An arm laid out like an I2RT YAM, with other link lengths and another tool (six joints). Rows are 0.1 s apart.
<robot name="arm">
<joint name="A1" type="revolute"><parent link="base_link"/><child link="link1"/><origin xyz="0 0 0.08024"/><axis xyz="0 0 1"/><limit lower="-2.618" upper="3.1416"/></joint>
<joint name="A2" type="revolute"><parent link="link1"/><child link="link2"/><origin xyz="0.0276 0.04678 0.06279"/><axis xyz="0 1 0"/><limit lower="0" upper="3.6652"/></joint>
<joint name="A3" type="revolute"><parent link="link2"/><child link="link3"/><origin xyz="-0.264 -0.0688 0"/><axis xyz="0 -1 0"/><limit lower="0" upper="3.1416"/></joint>
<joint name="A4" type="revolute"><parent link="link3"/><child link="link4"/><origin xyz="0.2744 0.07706 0.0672"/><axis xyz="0 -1 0"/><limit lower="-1.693" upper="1.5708"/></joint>
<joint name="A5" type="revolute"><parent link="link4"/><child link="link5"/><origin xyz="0.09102 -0.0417 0.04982"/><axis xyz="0 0 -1"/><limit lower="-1.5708" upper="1.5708"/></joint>
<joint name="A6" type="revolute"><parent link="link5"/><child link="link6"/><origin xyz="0.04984 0 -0.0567"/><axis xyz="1 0 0"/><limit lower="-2.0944" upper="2.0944"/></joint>
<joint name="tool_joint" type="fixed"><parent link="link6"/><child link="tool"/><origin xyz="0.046 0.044 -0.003" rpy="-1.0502 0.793 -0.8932"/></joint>
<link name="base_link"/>
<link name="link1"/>
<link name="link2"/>
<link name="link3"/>
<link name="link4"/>
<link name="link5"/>
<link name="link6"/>
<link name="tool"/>
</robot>
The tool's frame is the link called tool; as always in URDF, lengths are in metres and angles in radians.
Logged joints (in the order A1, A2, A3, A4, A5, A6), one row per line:
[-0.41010, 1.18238, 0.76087, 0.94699, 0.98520, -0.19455]
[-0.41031, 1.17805, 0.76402, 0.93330, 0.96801, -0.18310]
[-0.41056, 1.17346, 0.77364, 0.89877, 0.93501, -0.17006]
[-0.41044, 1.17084, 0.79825, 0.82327, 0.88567, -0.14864]
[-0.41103, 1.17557, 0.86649, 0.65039, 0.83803, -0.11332]
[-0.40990, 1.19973, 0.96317, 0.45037, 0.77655, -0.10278]
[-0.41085, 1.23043, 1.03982, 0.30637, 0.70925, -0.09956]
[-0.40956, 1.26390, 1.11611, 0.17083, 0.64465, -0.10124]
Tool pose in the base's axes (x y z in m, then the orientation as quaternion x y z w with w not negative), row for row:
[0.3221, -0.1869, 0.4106, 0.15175, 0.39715, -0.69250, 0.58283]
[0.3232, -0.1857, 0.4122, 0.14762, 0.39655, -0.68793, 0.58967]
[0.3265, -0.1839, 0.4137, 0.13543, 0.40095, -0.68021, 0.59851]
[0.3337, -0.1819, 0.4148, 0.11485, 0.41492, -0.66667, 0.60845]
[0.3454, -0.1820, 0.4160, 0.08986, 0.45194, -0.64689, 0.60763]
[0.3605, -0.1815, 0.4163, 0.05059, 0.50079, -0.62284, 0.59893]
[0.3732, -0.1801, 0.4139, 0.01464, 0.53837, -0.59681, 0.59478]
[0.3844, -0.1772, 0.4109, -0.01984, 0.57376, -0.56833, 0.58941]
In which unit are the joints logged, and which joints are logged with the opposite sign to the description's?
The joints are logged in radians. Opposite sign: none.
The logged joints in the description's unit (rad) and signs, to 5 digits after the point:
[-0.41010, 1.18238, 0.76087, 0.94699, 0.98520, -0.19455]
[-0.41031, 1.17805, 0.76402, 0.93330, 0.96801, -0.18310]
[-0.41056, 1.17346, 0.77364, 0.89877, 0.93501, -0.17006]
[-0.41044, 1.17084, 0.79825, 0.82327, 0.88567, -0.14864]
[-0.41103, 1.17557, 0.86649, 0.65039, 0.83803, -0.11332]
[-0.40990, 1.19973, 0.96317, 0.45037, 0.77655, -0.10278]
[-0.41085, 1.23043, 1.03982, 0.30637, 0.70925, -0.09956]
[-0.40956, 1.26390, 1.11611, 0.17083, 0.64465, -0.10124]

